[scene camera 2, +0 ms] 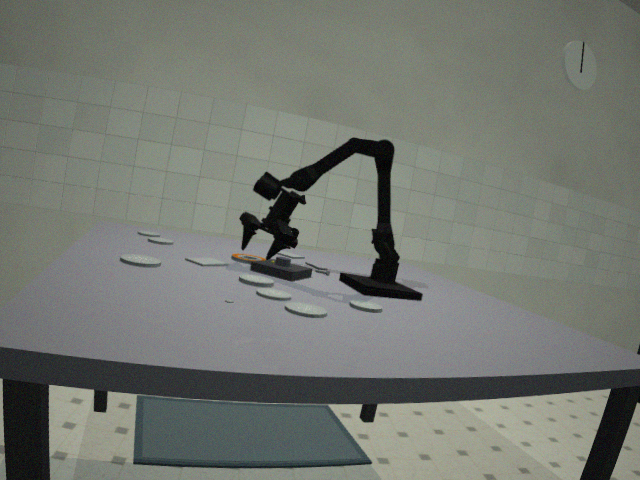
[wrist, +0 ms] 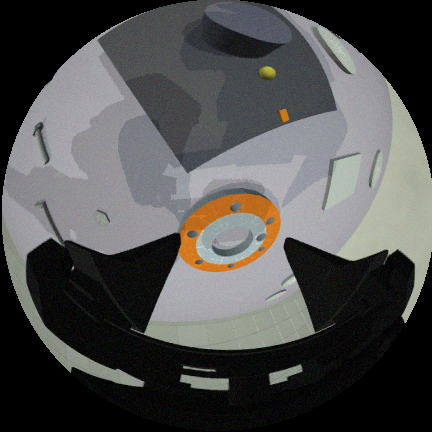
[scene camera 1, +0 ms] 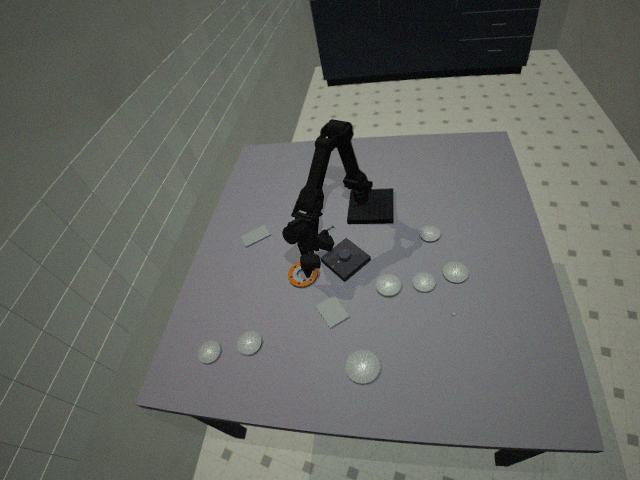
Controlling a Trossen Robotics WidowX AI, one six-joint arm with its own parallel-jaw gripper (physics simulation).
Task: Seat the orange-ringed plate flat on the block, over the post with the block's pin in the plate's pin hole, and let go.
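Frame: origin at the arm's base, x ahead, y down, z left, level; metres.
Where they show: gripper, fingertip midpoint: (scene camera 2: 254, 254) (wrist: 233, 241) (scene camera 1: 306, 269); arm's base, origin of the base link: (scene camera 2: 382, 281) (scene camera 1: 361, 199).
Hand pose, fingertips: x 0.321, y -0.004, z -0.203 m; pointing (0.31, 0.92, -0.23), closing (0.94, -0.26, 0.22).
Observation:
Things, the pixels of their centre, and the offset from my fingertips. "spot": a spot on its surface instead.
- orange-ringed plate, body centre: (wrist: 231, 239) (scene camera 2: 249, 259) (scene camera 1: 302, 274) dx +0.009, dy +0.018, dz -0.016 m
- dark square block, body centre: (wrist: 236, 36) (scene camera 2: 282, 266) (scene camera 1: 345, 257) dx -0.039, dy +0.001, dz +0.136 m
- round post, surface spot: (scene camera 2: 282, 261) (scene camera 1: 349, 256) spot: dx -0.030, dy -0.014, dz +0.153 m
- yellow pin, surface spot: (wrist: 267, 73) spot: dx -0.019, dy -0.006, dz +0.110 m
- orange mark, surface spot: (wrist: 284, 115) spot: dx +0.000, dy -0.002, dz +0.094 m
- pale square tile, body centre: (wrist: 344, 179) (scene camera 2: 207, 261) (scene camera 1: 332, 311) dx +0.159, dy +0.020, dz +0.091 m
- pale slab, body centre: (scene camera 2: 286, 254) (scene camera 1: 255, 235) dx -0.191, dy +0.020, dz -0.223 m
The orange-ringed plate (scene camera 1: 293, 280) (scene camera 2: 237, 256) (wrist: 255, 202) lies flat on the table beside the block, with a pale inner ring, a central opening and several small holes. The dark square block (scene camera 1: 345, 271) (scene camera 2: 290, 271) (wrist: 160, 95) carries a round post (scene camera 1: 344, 253) (scene camera 2: 282, 261) (wrist: 252, 22) and a yellow pin (wrist: 267, 73). An orange mark (wrist: 284, 115) is near its edge. My gripper (scene camera 2: 256, 253) (wrist: 233, 241) is open and empty, above the plate. In the wrist view the plate appears between the fingertips, nearer the left one. In scene camera 1 the gripper partly hides the plate.
Pale discs (scene camera 1: 388, 284) (scene camera 1: 423, 282) (scene camera 1: 362, 366) are spread over the table. A pale square tile (scene camera 1: 332, 312) (wrist: 342, 181) lies near the plate, and a pale slab (scene camera 1: 255, 236) lies farther left. Bolt-like pieces (wrist: 42, 145) lie near the block. The arm's base (scene camera 1: 379, 211) (scene camera 2: 356, 286) stands behind it.

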